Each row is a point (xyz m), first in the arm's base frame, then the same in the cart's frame.
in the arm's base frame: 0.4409 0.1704 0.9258
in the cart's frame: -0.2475 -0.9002 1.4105
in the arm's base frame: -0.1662 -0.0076 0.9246
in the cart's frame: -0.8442 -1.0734 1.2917
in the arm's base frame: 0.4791 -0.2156 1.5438
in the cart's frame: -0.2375 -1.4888 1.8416
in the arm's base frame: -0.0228 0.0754 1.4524
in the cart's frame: -0.7439 -1.1919 1.8227
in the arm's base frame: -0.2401 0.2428 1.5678
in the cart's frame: -0.9764 -1.0829 1.9731
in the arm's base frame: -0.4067 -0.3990 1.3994
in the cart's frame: -1.1012 -1.6173 1.5647
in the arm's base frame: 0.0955 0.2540 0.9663
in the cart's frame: -0.5983 -0.8427 1.4497
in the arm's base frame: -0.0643 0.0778 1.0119
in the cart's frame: -0.7530 -1.0254 1.4128
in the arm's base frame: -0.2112 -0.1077 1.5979
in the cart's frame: -0.9341 -1.4188 1.8731
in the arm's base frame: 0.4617 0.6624 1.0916
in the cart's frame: -0.2610 -0.5058 1.7485
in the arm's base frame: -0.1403 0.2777 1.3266
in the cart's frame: -0.8608 -0.9589 1.7716
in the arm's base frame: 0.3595 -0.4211 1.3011
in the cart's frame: -0.3297 -1.5903 1.5307
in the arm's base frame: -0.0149 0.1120 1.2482
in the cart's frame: -0.7227 -1.0814 1.6482
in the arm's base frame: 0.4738 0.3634 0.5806
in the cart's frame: -0.1979 -0.5916 1.1660
